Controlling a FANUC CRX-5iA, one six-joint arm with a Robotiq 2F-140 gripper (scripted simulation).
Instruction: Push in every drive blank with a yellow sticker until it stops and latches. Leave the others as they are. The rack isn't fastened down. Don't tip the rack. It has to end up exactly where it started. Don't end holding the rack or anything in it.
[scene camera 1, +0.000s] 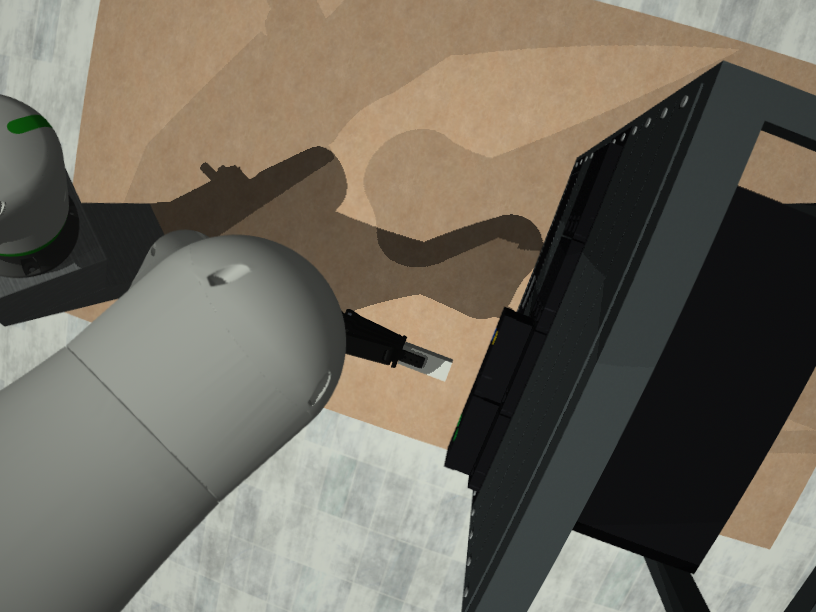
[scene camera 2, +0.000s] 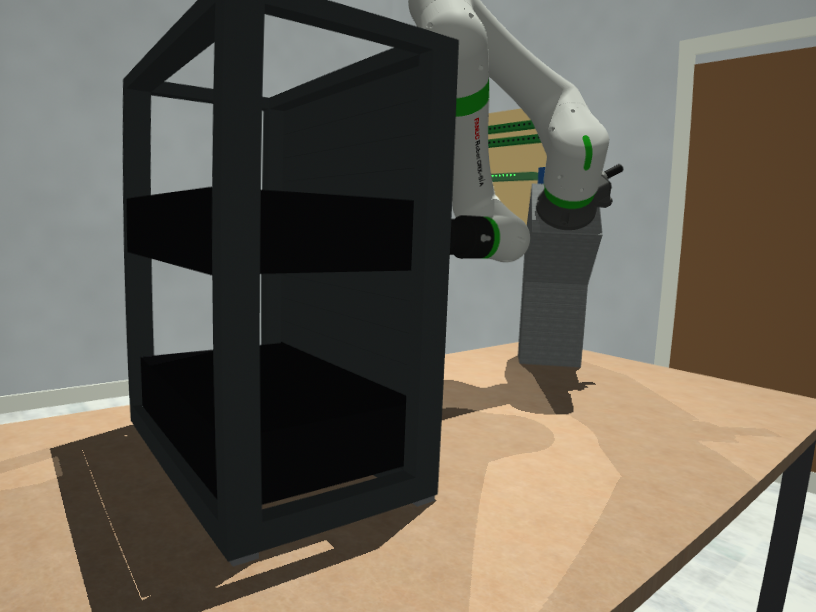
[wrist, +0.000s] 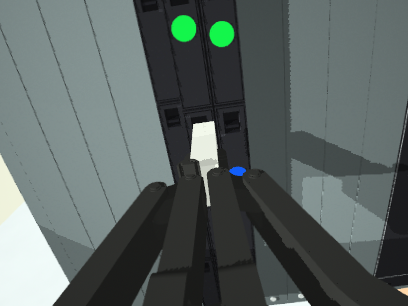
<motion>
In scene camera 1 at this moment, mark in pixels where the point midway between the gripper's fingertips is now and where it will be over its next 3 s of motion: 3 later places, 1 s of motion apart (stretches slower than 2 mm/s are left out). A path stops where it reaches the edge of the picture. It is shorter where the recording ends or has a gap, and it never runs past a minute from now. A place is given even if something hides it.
The gripper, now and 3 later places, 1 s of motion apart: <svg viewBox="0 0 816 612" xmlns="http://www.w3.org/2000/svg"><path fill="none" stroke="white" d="M449 370L477 348L494 354L507 359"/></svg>
</motion>
